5 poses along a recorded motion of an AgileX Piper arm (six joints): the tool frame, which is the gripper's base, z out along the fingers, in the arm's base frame.
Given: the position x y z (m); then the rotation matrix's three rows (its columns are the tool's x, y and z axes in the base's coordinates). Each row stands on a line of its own.
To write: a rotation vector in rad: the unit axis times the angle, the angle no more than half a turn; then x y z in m. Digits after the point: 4 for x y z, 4 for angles.
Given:
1:
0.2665, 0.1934, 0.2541
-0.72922, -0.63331, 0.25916
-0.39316, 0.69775, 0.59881
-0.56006, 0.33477, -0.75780
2:
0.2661, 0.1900, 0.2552
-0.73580, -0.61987, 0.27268
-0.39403, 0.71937, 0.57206
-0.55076, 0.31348, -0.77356
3:
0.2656, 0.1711, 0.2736
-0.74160, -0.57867, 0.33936
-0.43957, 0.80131, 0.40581
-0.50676, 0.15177, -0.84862
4:
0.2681, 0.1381, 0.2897
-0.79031, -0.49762, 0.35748
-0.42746, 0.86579, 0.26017
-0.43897, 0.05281, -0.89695
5:
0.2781, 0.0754, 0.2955
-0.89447, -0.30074, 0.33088
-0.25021, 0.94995, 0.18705
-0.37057, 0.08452, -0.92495
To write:
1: -0.7914, 2.4555, 0.7198, 0.2665, 0.1934, 0.2541
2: -0.7765, 2.4729, 0.6782, 0.2661, 0.1900, 0.2552
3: -0.7607, 2.5337, 0.4165, 0.2656, 0.1711, 0.2736
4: -0.6818, 2.6187, 0.2307, 0.2681, 0.1381, 0.2897
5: -0.4008, 2.7421, 0.1976, 0.2781, 0.0754, 0.2955
